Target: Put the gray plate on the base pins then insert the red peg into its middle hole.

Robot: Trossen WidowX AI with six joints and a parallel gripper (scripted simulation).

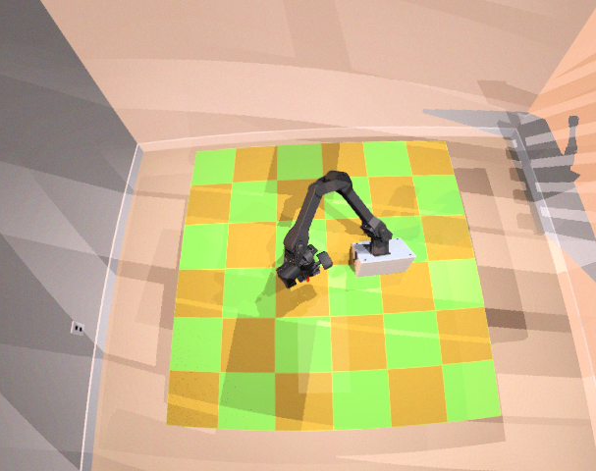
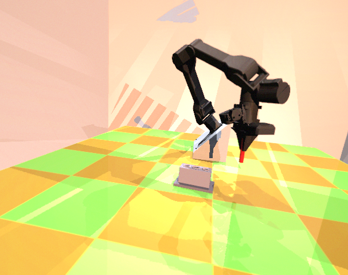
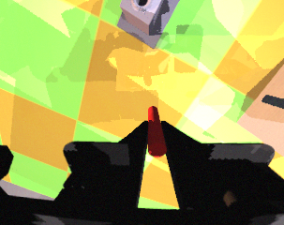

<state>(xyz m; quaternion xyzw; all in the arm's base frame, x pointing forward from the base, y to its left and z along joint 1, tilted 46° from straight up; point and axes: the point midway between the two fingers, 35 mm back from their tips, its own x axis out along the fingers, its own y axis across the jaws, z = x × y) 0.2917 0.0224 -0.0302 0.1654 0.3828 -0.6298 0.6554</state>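
My gripper tip is now 150 mm to the left of the gray plate, 70 mm above it and 40 mm short of it. Also, from my gripper tip: base (150 mm to the right, 110 mm below, 40 mm ahead); then red peg (right at my gripper tip).
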